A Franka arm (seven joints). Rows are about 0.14 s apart.
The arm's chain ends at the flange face. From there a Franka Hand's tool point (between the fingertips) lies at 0.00 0.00 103.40 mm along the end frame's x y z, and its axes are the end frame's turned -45 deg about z.
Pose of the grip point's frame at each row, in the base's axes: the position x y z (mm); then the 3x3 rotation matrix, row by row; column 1 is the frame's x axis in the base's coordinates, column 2 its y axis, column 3 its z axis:
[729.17 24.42 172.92], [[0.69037 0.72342 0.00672], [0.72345 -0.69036 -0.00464], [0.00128 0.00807 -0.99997]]
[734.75 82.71 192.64], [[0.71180 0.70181 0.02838], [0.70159 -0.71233 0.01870], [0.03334 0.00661 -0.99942]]
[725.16 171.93 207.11], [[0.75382 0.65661 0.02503], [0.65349 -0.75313 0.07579], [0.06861 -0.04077 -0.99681]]
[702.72 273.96 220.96], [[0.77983 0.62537 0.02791], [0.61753 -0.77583 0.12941], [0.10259 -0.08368 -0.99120]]
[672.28 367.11 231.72], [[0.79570 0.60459 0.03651], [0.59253 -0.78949 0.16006], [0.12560 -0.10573 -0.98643]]
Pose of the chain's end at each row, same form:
[728.48 24.90 276.32], [[0.99970 0.02337 0.00672], [0.02340 -0.99971 -0.00464], [0.00661 0.00480 -0.99997]]
[731.82 80.78 295.98], [[0.99957 -0.00706 0.02838], [-0.00759 -0.99979 0.01870], [0.02825 -0.01890 -0.99942]]
[722.57 164.09 310.18], [[0.99732 -0.06874 0.02503], [-0.07046 -0.99463 0.07579], [0.01969 -0.07734 -0.99681]]
[699.83 260.58 323.45], [[0.99363 -0.10922 0.02791], [-0.11194 -0.98525 0.12941], [0.01337 -0.13171 -0.99120]]
[668.50 350.56 333.72], [[0.99015 -0.13514 0.03651], [-0.13927 -0.97724 0.16006], [0.01405 -0.16358 -0.98643]]

